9 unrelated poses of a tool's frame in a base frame.
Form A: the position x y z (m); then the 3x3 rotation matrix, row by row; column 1 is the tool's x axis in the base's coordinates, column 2 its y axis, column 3 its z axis. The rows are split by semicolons.
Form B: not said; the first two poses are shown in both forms.
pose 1, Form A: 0.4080 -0.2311 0.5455; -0.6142 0.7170 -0.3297; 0.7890 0.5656 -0.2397; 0.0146 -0.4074 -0.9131
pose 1, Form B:
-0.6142 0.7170 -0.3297 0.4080
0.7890 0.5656 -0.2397 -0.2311
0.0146 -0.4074 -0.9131 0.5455
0 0 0 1

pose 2, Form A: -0.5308 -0.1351 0.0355; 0.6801 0.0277 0.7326; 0.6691 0.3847 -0.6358; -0.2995 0.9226 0.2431
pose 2, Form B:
0.6801 0.0277 0.7326 -0.5308
0.6691 0.3847 -0.6358 -0.1351
-0.2995 0.9226 0.2431 0.0355
0 0 0 1

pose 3, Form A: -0.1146 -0.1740 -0.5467; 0.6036 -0.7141 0.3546; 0.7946 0.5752 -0.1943; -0.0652 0.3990 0.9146
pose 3, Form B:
0.6036 -0.7141 0.3546 -0.1146
0.7946 0.5752 -0.1943 -0.1740
-0.0652 0.3990 0.9146 -0.5467
0 0 0 1

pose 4, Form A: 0.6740 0.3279 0.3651; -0.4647 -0.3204 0.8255; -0.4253 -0.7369 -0.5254; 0.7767 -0.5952 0.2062
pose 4, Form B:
-0.4647 -0.3204 0.8255 0.6740
-0.4253 -0.7369 -0.5254 0.3279
0.7767 -0.5952 0.2062 0.3651
0 0 0 1

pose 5, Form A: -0.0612 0.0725 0.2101; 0.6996 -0.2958 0.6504; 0.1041 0.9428 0.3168; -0.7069 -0.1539 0.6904
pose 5, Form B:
0.6996 -0.2958 0.6504 -0.0612
0.1041 0.9428 0.3168 0.0725
-0.7069 -0.1539 0.6904 0.2101
0 0 0 1

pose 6, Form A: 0.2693 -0.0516 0.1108; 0.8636 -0.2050 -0.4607; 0.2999 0.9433 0.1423; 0.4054 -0.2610 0.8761
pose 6, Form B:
0.8636 -0.2050 -0.4607 0.2693
0.2999 0.9433 0.1423 -0.0516
0.4054 -0.2610 0.8761 0.1108
0 0 0 1

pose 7, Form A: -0.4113 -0.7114 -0.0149; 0.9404 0.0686 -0.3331; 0.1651 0.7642 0.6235; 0.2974 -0.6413 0.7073
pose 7, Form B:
0.9404 0.0686 -0.3331 -0.4113
0.1651 0.7642 0.6235 -0.7114
0.2974 -0.6413 0.7073 -0.0149
0 0 0 1

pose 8, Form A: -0.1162 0.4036 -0.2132; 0.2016 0.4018 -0.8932; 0.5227 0.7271 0.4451; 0.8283 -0.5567 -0.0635
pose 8, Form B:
0.2016 0.4018 -0.8932 -0.1162
0.5227 0.7271 0.4451 0.4036
0.8283 -0.5567 -0.0635 -0.2132
0 0 0 1

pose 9, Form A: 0.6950 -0.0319 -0.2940; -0.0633 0.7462 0.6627; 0.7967 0.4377 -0.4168; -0.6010 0.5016 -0.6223
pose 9, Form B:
-0.0633 0.7462 0.6627 0.6950
0.7967 0.4377 -0.4168 -0.0319
-0.6010 0.5016 -0.6223 -0.2940
0 0 0 1

